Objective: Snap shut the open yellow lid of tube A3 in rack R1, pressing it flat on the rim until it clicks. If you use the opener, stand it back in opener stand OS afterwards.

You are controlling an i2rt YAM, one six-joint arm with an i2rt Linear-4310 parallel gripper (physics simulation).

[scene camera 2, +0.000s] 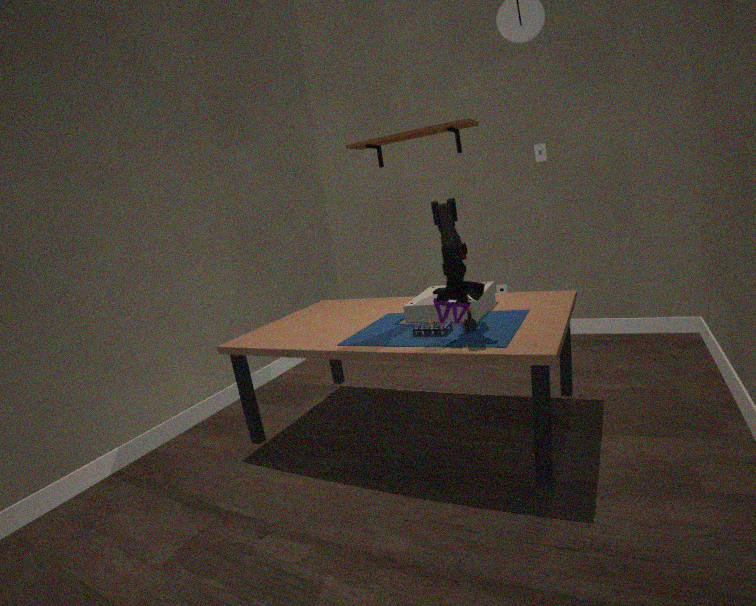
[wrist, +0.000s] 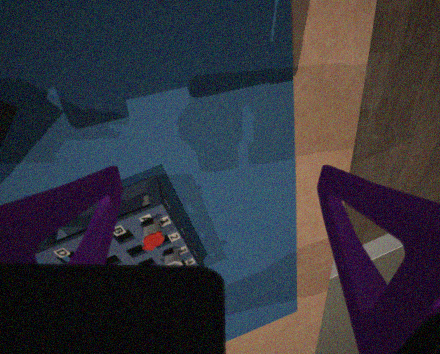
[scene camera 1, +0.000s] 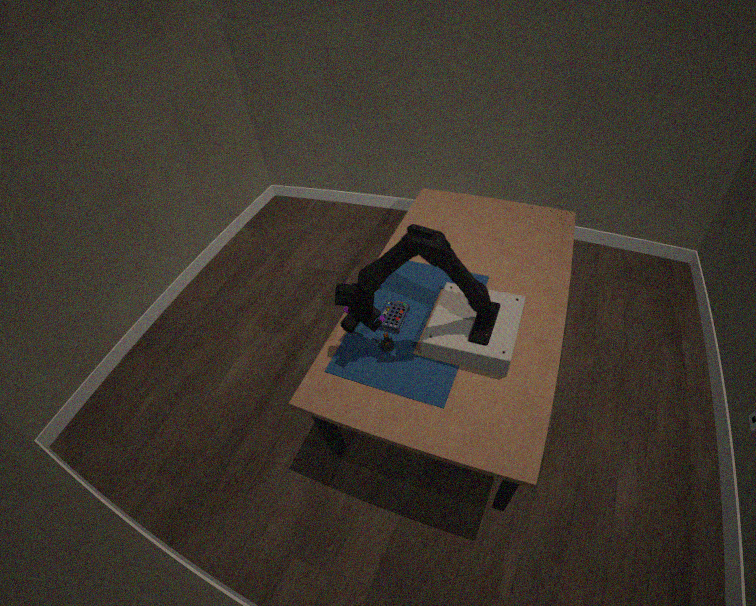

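Pixels of known places: gripper, fingertip midpoint: point(scene camera 2: 449, 323) point(wrist: 219, 176) point(scene camera 1: 363, 322); arm's base, link origin: point(scene camera 1: 484, 322).
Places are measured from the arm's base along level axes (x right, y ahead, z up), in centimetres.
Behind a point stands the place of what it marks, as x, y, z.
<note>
Rack R1 point(scene camera 1: 395, 315) @(-4.5, 32.7, -4.0) point(scene camera 2: 432, 330) @(-3.5, 38.5, -6.1) point(wrist: 137, 237) @(-6.6, 36.5, -5.2), a small grey rack with labelled holes, sits on the blue mat. In the wrist view it is at the lower left, partly hidden by the left finger and the black gripper body. A red lid point(wrist: 153, 241) @(-7.1, 37.7, -4.0) shows near labels A, 1 and 2. The yellow lid of A3 cannot be made out in the wrist view; a tiny yellow spot point(scene camera 2: 431, 322) @(-2.8, 36.9, -3.5) shows over the rack in scene camera 2. My gripper point(scene camera 1: 364, 314) @(-12.2, 42.6, -2.1) point(scene camera 2: 451, 320) @(-12.2, 42.6, -2.1) point(wrist: 219, 176) @(-12.2, 42.6, -2.1) is open and empty, above the mat beside the rack. A small dark stand point(scene camera 1: 386, 344) @(-17.3, 31.3, -4.2) point(scene camera 2: 470, 323) @(-16.7, 33.6, -5.0), seemingly OS, is near the rack.
The blue mat point(scene camera 1: 429, 385) @(-26.0, 11.8, -8.2) point(scene camera 2: 378, 334) @(20.3, 37.5, -8.2) point(wrist: 255, 210) @(-0.7, 45.8, -8.2) lies on the wooden table point(scene camera 1: 504, 422) @(-31.2, -15.8, -8.4) point(scene camera 2: 283, 334) @(69.3, 38.5, -8.4) point(wrist: 325, 125) @(-7.4, 52.7, -8.5). The white box-like base point(scene camera 1: 466, 361) @(-14.3, 2.4, -5.5) point(scene camera 2: 417, 314) @(10.8, 19.8, -5.1) under the arm stands behind the rack. The table edge drops to the floor at the right of the wrist view.
</note>
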